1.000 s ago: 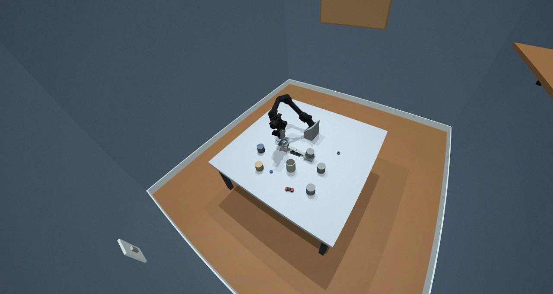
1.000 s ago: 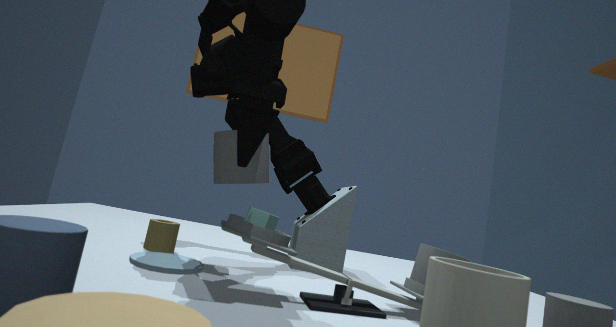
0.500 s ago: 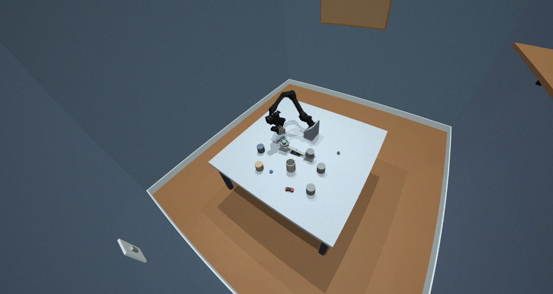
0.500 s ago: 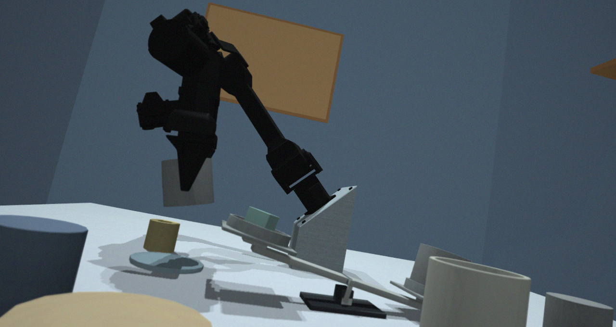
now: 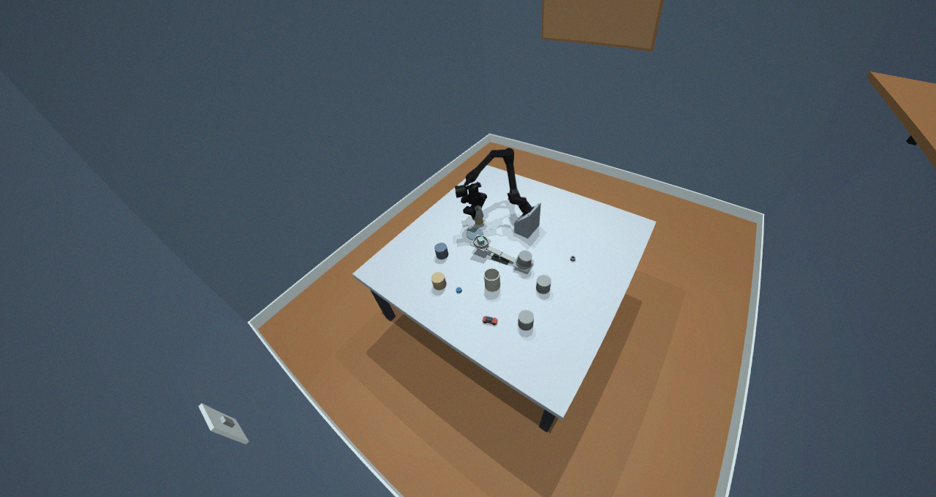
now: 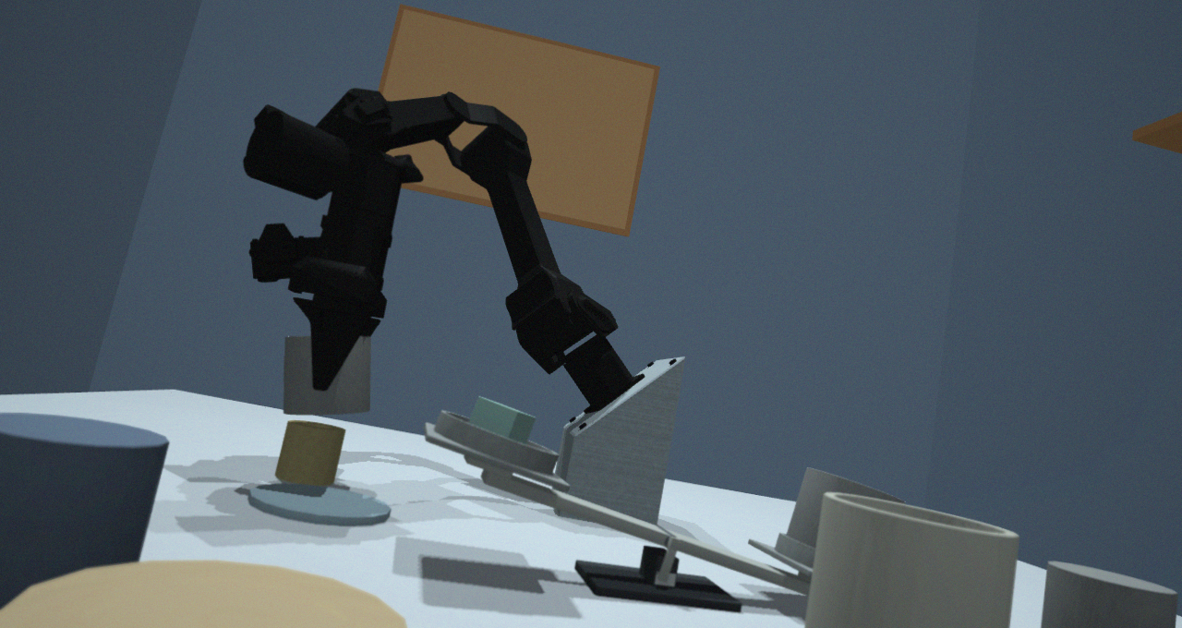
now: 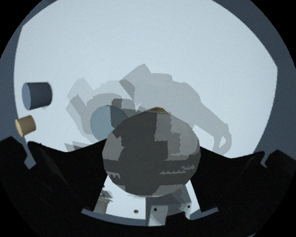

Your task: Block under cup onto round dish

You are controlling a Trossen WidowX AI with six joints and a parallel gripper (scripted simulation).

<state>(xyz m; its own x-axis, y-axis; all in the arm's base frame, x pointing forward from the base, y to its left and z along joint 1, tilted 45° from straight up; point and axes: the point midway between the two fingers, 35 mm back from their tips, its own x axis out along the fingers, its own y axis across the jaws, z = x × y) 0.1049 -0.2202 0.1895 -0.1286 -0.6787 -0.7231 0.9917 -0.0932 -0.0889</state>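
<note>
The yellow ring-shaped cylinder is 60 mm below my gripper tip and 20 mm behind it. Round my gripper tip: light blue round dish 80 mm below, 80 mm ahead, 30 mm to the left; dark blue cylinder 290 mm ahead, 70 mm to the right, 40 mm below; green block 190 mm ahead, 130 mm to the left, 10 mm above.
</note>
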